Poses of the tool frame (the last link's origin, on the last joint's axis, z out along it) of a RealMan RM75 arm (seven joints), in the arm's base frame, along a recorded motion.
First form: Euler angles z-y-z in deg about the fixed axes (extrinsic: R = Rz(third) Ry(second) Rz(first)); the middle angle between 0 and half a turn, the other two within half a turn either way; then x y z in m.
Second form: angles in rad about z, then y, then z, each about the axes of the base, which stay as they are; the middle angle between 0 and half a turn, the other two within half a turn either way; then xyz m. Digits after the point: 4 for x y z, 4 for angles.
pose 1, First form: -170.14 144.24 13.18 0.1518 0.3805 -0.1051
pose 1, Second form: -2.9695 2.5175 0.2300 0.1518 0.3805 -0.1051
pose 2, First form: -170.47 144.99 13.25 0.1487 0.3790 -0.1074
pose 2, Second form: -2.9753 2.5306 0.2313 0.1487 0.3790 -0.1074
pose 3, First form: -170.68 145.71 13.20 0.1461 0.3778 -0.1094
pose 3, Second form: -2.9789 2.5431 0.2304 0.1461 0.3778 -0.1094
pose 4, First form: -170.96 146.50 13.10 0.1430 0.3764 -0.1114
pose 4, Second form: -2.9838 2.5569 0.2286 0.1430 0.3764 -0.1114
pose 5, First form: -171.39 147.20 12.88 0.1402 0.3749 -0.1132
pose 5, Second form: -2.9913 2.5691 0.2248 0.1402 0.3749 -0.1132
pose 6, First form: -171.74 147.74 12.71 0.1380 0.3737 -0.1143
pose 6, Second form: -2.9974 2.5785 0.2218 0.1380 0.3737 -0.1143
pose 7, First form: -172.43 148.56 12.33 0.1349 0.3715 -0.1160
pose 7, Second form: -3.0095 2.5929 0.2152 0.1349 0.3715 -0.1160
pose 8, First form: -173.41 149.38 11.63 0.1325 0.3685 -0.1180
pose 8, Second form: -3.0266 2.6072 0.2030 0.1325 0.3685 -0.1180
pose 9, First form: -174.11 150.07 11.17 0.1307 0.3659 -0.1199
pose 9, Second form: -3.0388 2.6192 0.1950 0.1307 0.3659 -0.1199
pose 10, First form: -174.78 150.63 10.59 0.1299 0.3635 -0.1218
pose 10, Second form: -3.0505 2.6290 0.1848 0.1299 0.3635 -0.1218
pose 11, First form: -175.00 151.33 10.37 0.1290 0.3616 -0.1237
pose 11, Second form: -3.0543 2.6412 0.1810 0.1290 0.3616 -0.1237
